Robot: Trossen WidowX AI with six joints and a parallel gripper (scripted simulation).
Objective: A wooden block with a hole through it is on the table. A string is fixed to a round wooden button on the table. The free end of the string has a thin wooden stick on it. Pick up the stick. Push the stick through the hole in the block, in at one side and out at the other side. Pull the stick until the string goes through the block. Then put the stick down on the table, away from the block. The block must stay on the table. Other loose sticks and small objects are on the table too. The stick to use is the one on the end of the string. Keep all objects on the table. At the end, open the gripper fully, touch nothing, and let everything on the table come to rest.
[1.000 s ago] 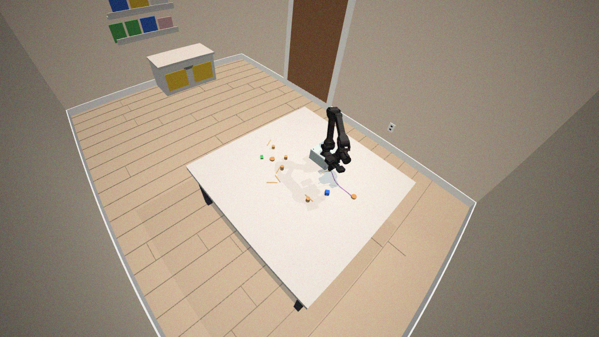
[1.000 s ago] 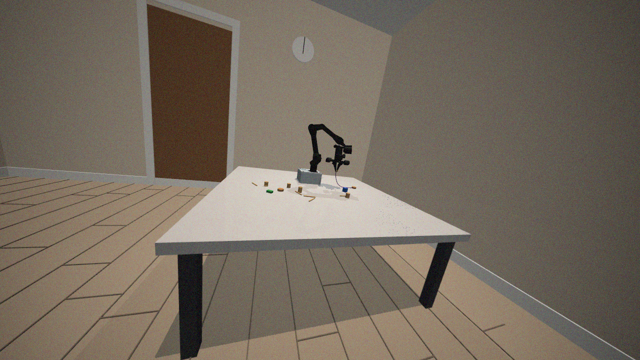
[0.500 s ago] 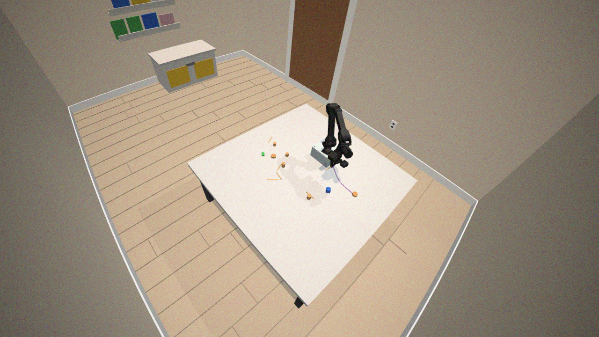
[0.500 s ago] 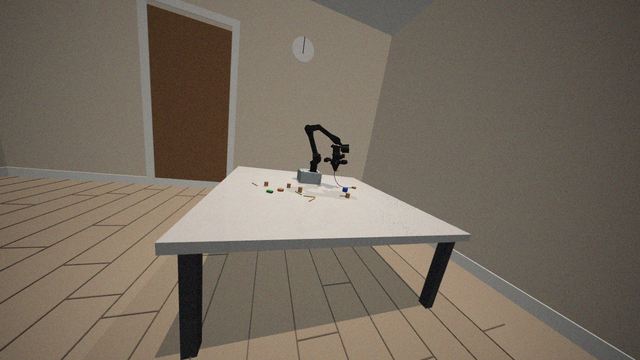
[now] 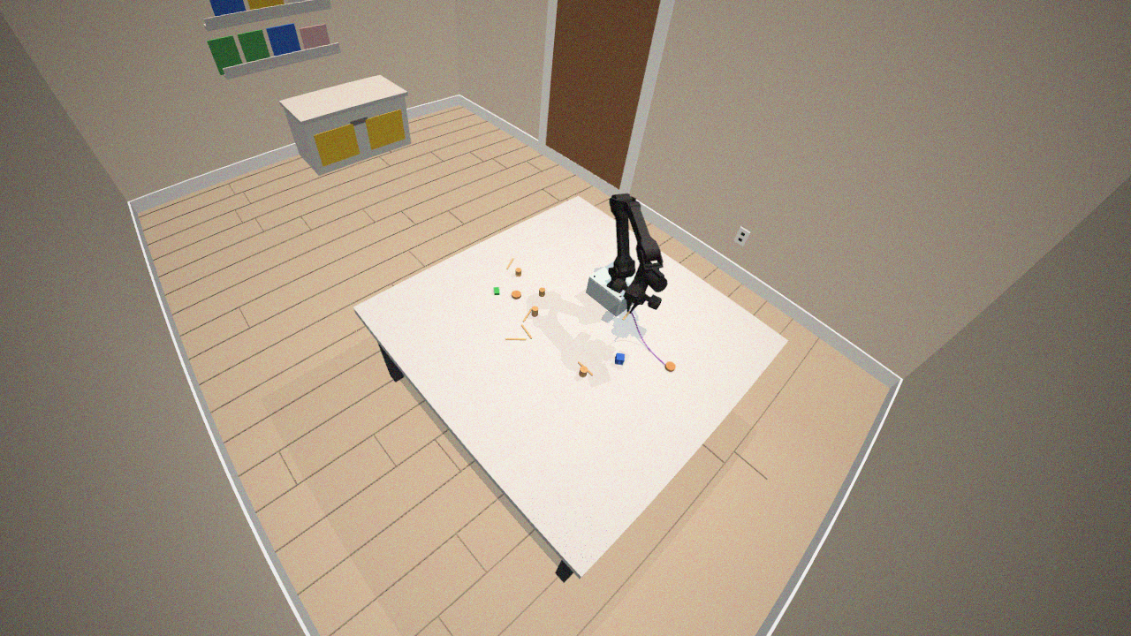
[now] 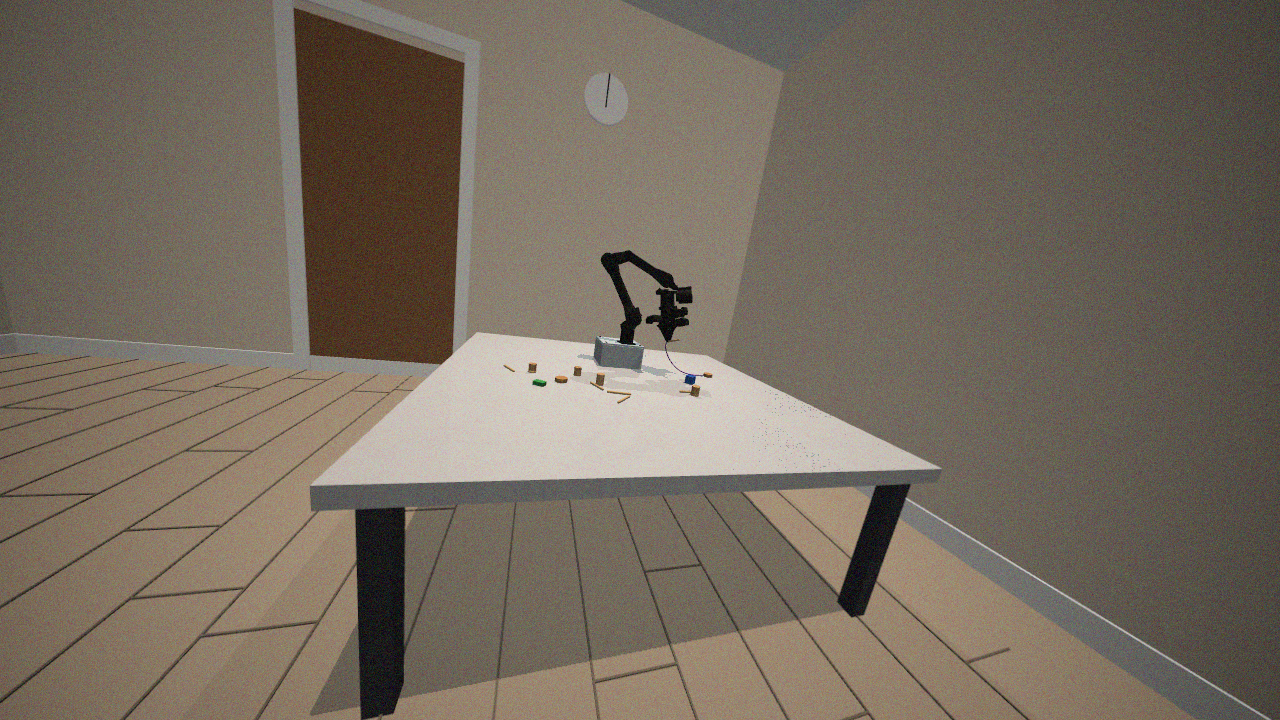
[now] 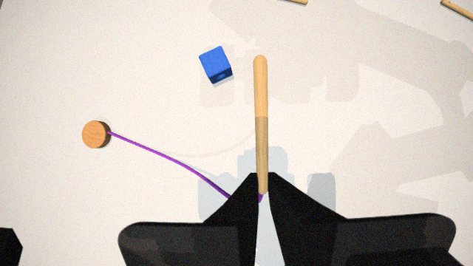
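The blue wooden block lies 120 mm below my gripper tip, 120 mm ahead of it and 60 mm to the left of it. Round my gripper tip: thin wooden stick: 10 mm ahead, 10 mm above; purple string: right at my gripper tip; round wooden button: 230 mm to the left, 130 mm below, 10 mm ahead.
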